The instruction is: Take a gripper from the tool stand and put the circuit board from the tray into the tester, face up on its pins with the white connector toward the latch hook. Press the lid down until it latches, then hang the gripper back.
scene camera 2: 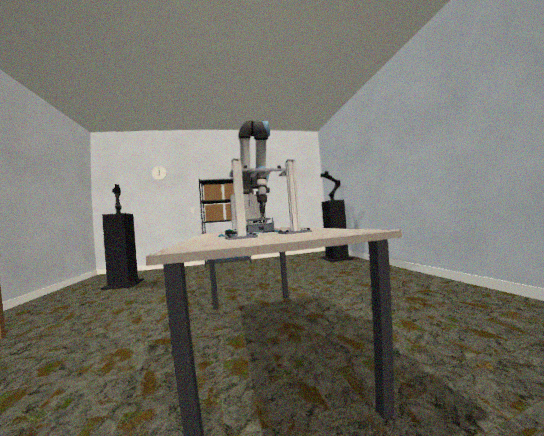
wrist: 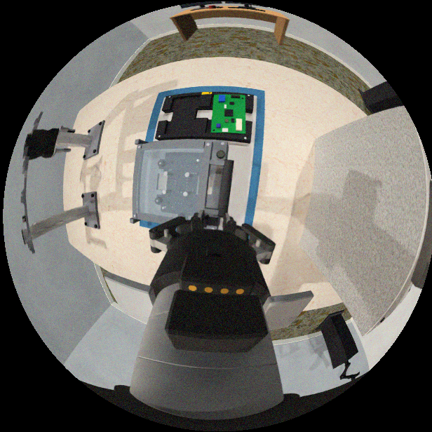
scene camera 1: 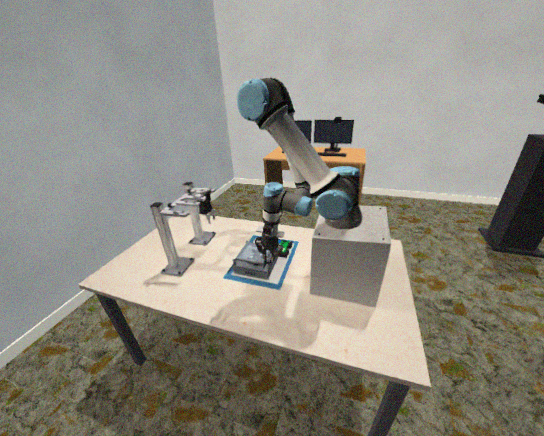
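Seen in the pictures: arm's base, origin of the base link: (scene camera 2: 245, 195) (scene camera 1: 343, 219).
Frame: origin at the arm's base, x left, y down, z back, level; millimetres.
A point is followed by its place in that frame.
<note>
The adaptive gripper (scene camera 1: 269, 259) (scene camera 2: 263, 216) (wrist: 214, 220) is on the arm, pointing down over the tester (scene camera 1: 252, 266) @[x 118, y 261, z -398 mm] (scene camera 2: 262, 226) @[x 60, y 281, z -501 mm] (wrist: 215, 150). Its fingertips stand apart with no held object visible; in the wrist view they overlap the near end of the tester's right side. The tester's clear lid (wrist: 172, 177) is down over the pins, which show through it with no board on them. The green circuit board (scene camera 1: 286, 247) @[x -123, y 292, z -299 mm] (wrist: 229, 112) lies face up in the right part of the black tray (wrist: 182, 117), its white connector (wrist: 239, 123) at the lower right. Contact between fingers and tester cannot be judged.
The tool stand (scene camera 1: 166, 240) @[x 201, y 136, z -824 mm] (scene camera 2: 293, 197) @[x 178, y 140, z -863 mm] (wrist: 55, 224) has two posts; a black gripper (scene camera 1: 205, 203) (wrist: 42, 143) hangs there. A blue-bordered mat (scene camera 1: 285, 272) @[x 48, y 319, z -250 mm] (wrist: 258, 150) lies under the tester and tray. The grey robot pedestal (scene camera 1: 347, 270) @[x 147, y 147, z 46 mm] (wrist: 370, 150) stands to the right.
</note>
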